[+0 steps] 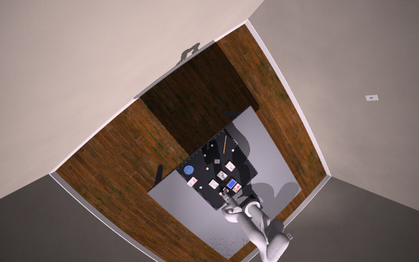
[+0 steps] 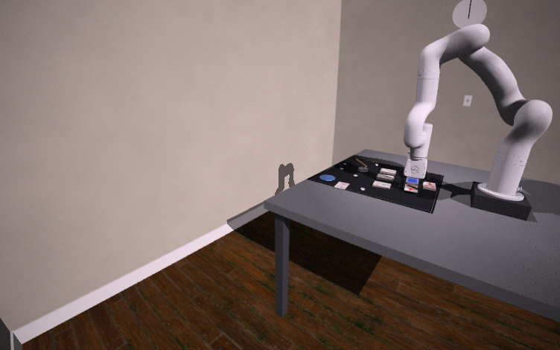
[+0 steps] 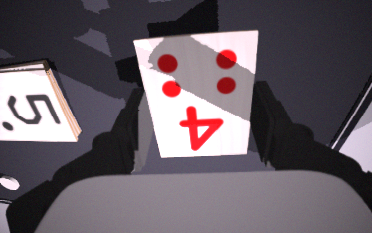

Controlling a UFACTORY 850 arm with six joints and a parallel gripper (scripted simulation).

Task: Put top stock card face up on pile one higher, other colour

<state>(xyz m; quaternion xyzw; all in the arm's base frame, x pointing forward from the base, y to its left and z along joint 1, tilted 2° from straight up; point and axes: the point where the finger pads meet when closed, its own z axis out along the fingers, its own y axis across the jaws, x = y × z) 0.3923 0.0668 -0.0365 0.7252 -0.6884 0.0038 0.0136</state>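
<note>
Right now the black 5 is 150 mm ahead of my hand, 10 mm to the left of it and 20 mm below it. From my hand the other things lie so: red 4: 90 mm behind, 120 mm to the right, 20 mm below; red 4 card: 10 mm below; black 2: 150 mm ahead, 110 mm to the right, 20 mm below.
</note>
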